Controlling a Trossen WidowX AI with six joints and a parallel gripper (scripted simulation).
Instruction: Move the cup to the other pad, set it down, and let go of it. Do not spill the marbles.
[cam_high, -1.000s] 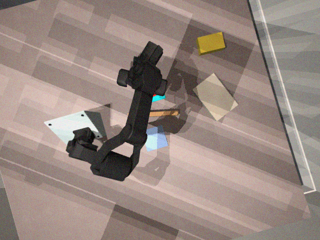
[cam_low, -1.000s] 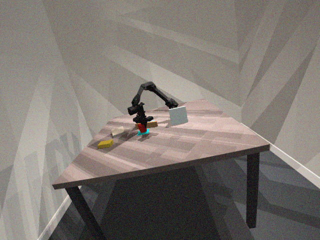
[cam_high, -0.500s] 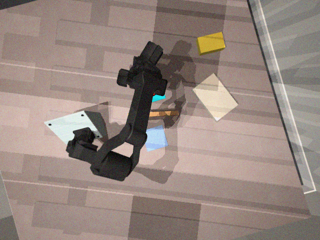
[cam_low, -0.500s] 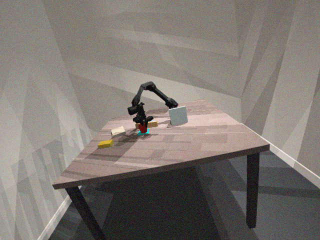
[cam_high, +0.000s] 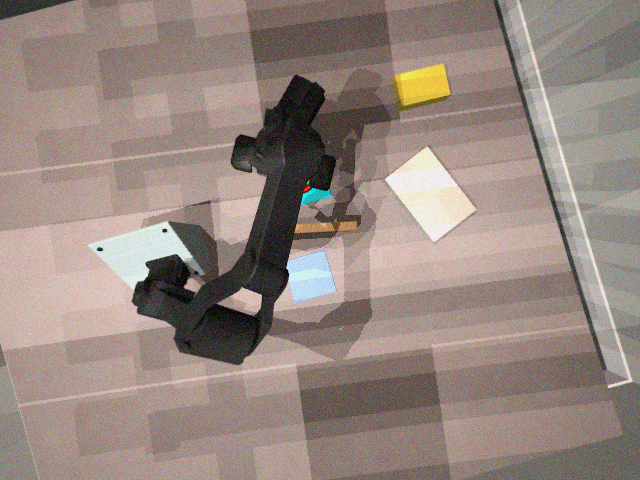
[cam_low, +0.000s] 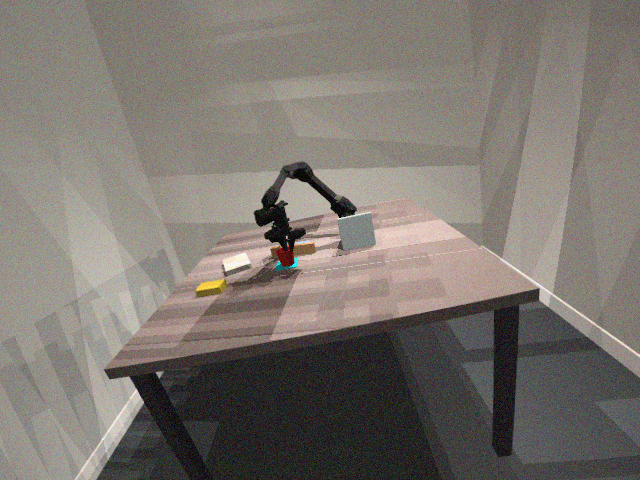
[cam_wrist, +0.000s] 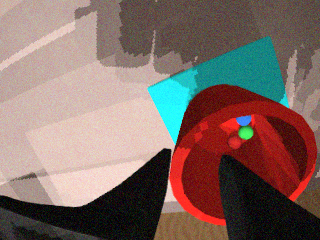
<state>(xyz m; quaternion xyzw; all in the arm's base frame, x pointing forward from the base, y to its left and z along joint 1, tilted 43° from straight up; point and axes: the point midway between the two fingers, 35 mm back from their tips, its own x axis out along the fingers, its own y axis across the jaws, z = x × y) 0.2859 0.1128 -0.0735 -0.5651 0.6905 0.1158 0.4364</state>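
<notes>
My gripper tip is 2 cm short of the red cup, 2 cm above it and 1 cm to the left of it. Round my gripper tip: blue pad (23 cm to the right, 7 cm below, 2 cm behind); then orange bar (12 cm to the right, 5 cm below, 1 cm ahead); then cyan pad (7 cm below, 3 cm ahead, 1 cm to the right).
</notes>
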